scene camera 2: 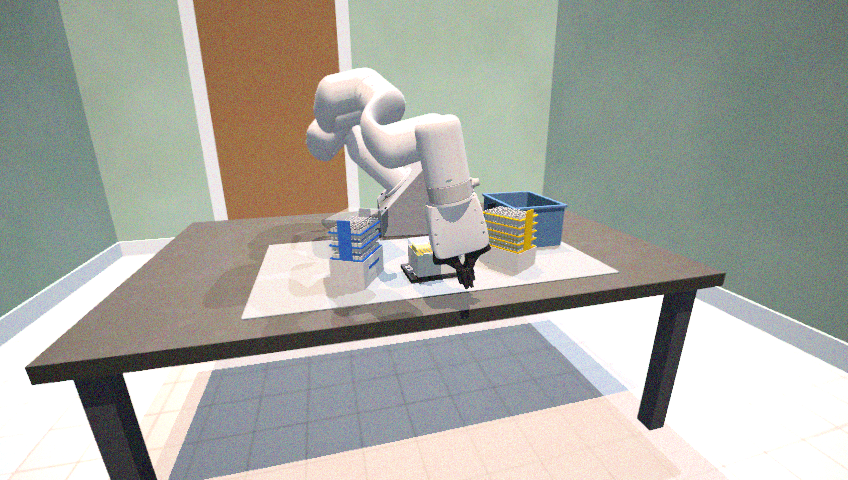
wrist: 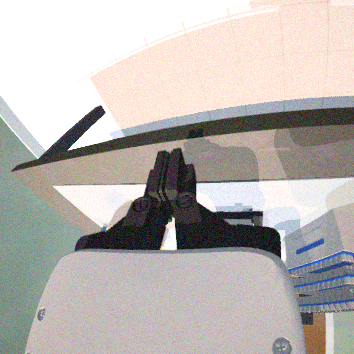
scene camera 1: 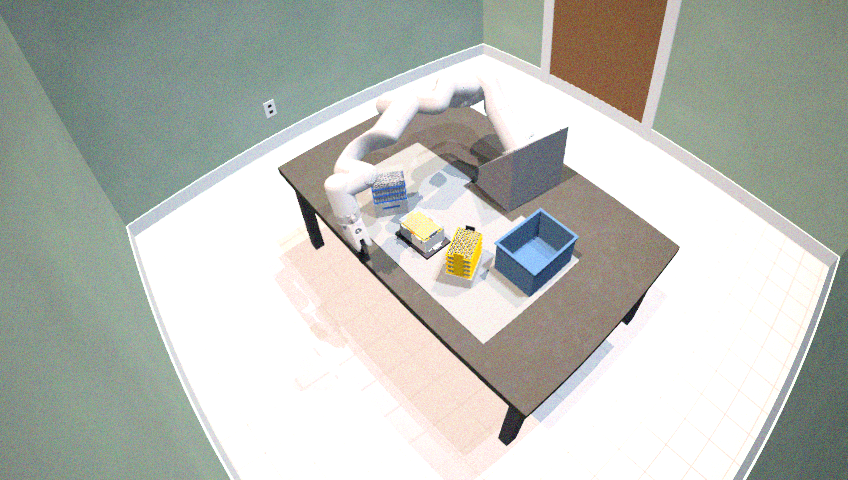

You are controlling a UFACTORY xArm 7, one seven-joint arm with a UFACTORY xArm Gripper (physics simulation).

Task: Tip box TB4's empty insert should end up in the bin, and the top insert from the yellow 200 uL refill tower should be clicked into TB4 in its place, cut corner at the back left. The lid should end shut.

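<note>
My gripper (scene camera 1: 363, 255) (scene camera 2: 467, 285) (wrist: 174, 163) is shut with nothing between its fingertips. It hangs near the table's front edge, in front of tip box TB4. TB4 (scene camera 1: 429, 240) (scene camera 2: 420, 264) is a pale box on a black holder (scene camera 1: 427, 254) (scene camera 2: 410, 275), with yellow at its top. Whether its lid is open or shut is hard to tell, and the gripper partly hides it in scene camera 2. The yellow refill tower (scene camera 1: 464, 252) (scene camera 2: 508, 231) holds several stacked inserts and stands beside TB4. The blue bin (scene camera 1: 514, 268) (scene camera 2: 550, 223) stands beyond it; no insert shows on its visible floor.
A blue refill tower (scene camera 1: 389, 191) (scene camera 2: 355, 242) (wrist: 325, 282) stands on TB4's other side, near the arm's wrist. A grey upright panel (scene camera 1: 538, 169) (scene camera 2: 410, 211) stands behind the pale mat (scene camera 1: 482, 324) (scene camera 2: 276, 291). The brown table (scene camera 1: 612, 267) (scene camera 2: 148, 297) lies under everything.
</note>
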